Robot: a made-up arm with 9 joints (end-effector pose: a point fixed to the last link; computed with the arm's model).
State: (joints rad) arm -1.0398 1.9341 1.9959 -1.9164 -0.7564 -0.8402 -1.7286 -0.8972 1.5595
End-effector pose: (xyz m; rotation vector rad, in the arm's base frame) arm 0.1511 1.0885 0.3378 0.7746 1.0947 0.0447
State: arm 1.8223 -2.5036 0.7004 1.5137 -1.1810 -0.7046 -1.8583 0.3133 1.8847
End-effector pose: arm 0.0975 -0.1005 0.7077 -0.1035 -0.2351 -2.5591
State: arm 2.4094 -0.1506 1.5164 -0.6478 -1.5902 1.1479 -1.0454 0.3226 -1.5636
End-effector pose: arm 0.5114 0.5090 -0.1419 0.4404 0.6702 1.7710
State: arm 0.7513 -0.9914 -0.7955 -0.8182 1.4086 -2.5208 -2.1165 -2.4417 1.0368
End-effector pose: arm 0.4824 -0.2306 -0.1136 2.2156 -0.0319 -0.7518
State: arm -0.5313 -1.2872 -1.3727 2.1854 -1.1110 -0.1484 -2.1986 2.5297 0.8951
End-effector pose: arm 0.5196 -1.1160 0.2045 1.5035 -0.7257 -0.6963
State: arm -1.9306 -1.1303 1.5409 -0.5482 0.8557 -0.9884 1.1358 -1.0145 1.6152
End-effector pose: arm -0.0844 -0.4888 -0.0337 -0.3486 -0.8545 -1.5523
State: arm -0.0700 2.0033 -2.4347 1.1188 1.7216 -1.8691 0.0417 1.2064 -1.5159
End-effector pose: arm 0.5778 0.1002 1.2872 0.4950 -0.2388 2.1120
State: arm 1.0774 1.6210 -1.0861 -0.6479 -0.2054 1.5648 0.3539 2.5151 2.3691
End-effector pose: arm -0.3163 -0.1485 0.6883 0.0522 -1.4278 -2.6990
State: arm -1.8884 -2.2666 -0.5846 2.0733 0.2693 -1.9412 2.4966 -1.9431 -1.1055
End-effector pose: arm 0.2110 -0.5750 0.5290 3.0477 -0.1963 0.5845
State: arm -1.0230 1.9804 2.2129 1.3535 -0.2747 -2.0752 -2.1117 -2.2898 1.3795
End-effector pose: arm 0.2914 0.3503 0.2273 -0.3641 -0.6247 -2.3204
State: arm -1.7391 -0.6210 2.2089 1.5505 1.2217 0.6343 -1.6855 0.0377 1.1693
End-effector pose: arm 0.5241 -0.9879 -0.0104 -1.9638 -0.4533 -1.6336
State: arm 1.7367 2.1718 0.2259 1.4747 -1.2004 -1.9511 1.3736 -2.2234 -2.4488
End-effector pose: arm -0.2626 0.2697 0.4630 1.9322 1.5331 0.3376
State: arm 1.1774 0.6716 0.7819 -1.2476 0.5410 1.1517 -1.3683 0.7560 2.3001
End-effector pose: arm 0.4177 -0.0540 0.4042 0.8610 -1.1167 -1.0393
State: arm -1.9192 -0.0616 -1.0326 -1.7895 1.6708 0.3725 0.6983 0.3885 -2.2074
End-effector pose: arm -0.0017 -0.2281 -0.0139 0.5592 0.1271 -3.0171
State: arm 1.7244 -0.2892 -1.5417 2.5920 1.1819 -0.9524 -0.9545 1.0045 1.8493
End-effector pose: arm 1.0700 0.5751 0.0798 1.1099 1.3926 0.8010
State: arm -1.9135 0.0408 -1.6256 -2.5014 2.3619 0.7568 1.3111 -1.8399 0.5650
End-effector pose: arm 0.6605 -0.0605 -0.2093 1.1475 1.3068 0.8871
